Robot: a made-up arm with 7 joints. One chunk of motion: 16 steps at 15 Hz.
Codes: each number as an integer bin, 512 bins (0 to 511) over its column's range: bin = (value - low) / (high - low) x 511, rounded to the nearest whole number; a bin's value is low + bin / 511 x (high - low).
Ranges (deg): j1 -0.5..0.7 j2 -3..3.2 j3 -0.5..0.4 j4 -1.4..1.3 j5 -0.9..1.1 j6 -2.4..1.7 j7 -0.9..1
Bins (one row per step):
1: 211 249 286 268 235 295 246
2: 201 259 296 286 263 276 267
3: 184 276 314 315 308 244 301
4: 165 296 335 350 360 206 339
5: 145 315 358 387 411 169 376
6: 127 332 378 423 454 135 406
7: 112 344 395 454 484 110 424
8: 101 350 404 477 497 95 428
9: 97 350 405 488 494 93 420
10: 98 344 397 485 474 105 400
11: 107 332 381 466 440 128 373
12: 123 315 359 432 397 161 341
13: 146 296 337 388 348 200 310
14: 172 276 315 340 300 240 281
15: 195 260 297 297 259 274 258
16: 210 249 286 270 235 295 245
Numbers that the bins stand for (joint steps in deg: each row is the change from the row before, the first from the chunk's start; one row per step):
1: -0.005 0.021 0.004 0.016 0.020 -0.033 0.015
2: -0.028 0.142 0.021 0.111 0.129 -0.186 0.093
3: -0.068 0.349 0.053 0.264 0.305 -0.442 0.219
4: -0.113 0.591 0.090 0.449 0.509 -0.747 0.360
5: -0.159 0.822 0.131 0.645 0.709 -1.044 0.498
6: -0.202 1.028 0.166 0.835 0.877 -1.317 0.610
7: -0.237 1.174 0.196 0.999 0.994 -1.517 0.677
8: -0.263 1.247 0.212 1.120 1.045 -1.638 0.691
9: -0.272 1.247 0.213 1.178 1.033 -1.654 0.662
10: -0.270 1.174 0.199 1.163 0.955 -1.558 0.587
11: -0.249 1.028 0.171 1.062 0.822 -1.373 0.487
12: -0.211 0.822 0.132 0.883 0.654 -1.108 0.368
13: -0.157 0.591 0.094 0.650 0.462 -0.795 0.253
14: -0.096 0.349 0.055 0.396 0.274 -0.474 0.145
15: -0.042 0.155 0.023 0.169 0.114 -0.202 0.059
16: -0.007 0.021 0.004 0.027 0.020 -0.033 0.011

